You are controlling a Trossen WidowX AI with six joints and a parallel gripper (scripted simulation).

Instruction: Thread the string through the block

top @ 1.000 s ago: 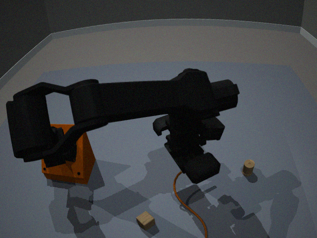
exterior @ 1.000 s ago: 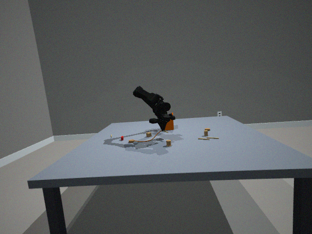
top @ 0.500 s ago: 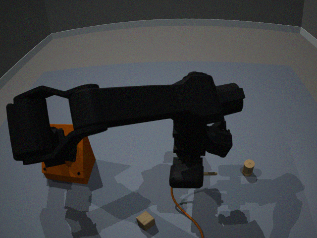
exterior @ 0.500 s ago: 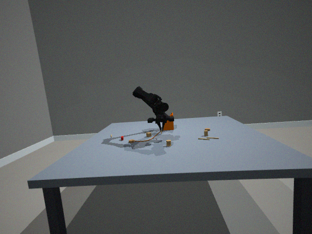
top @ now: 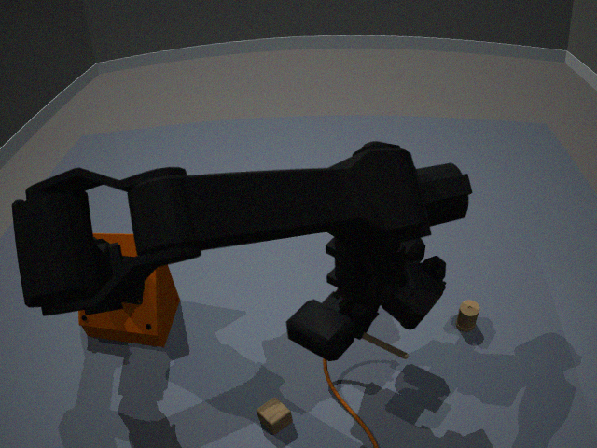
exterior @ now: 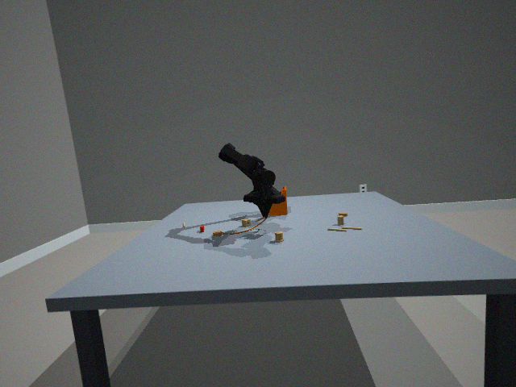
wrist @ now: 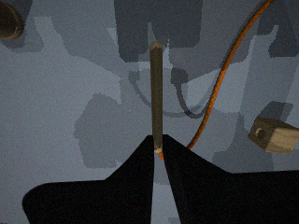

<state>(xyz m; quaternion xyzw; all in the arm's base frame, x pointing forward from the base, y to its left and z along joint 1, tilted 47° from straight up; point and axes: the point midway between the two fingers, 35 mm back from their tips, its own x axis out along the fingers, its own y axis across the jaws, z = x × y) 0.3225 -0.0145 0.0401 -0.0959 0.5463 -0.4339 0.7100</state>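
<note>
My gripper tip is 1 cm to the left of the thin wooden stick and 1 cm short of it. From my gripper tip the other things lie so: wooden block (10 cm to the right, 9 cm behind, 4 cm below); then round wooden button (21 cm to the right, 5 cm below, 4 cm ahead); then red piece (30 cm to the right, 5 cm below, 3 cm behind).
</note>
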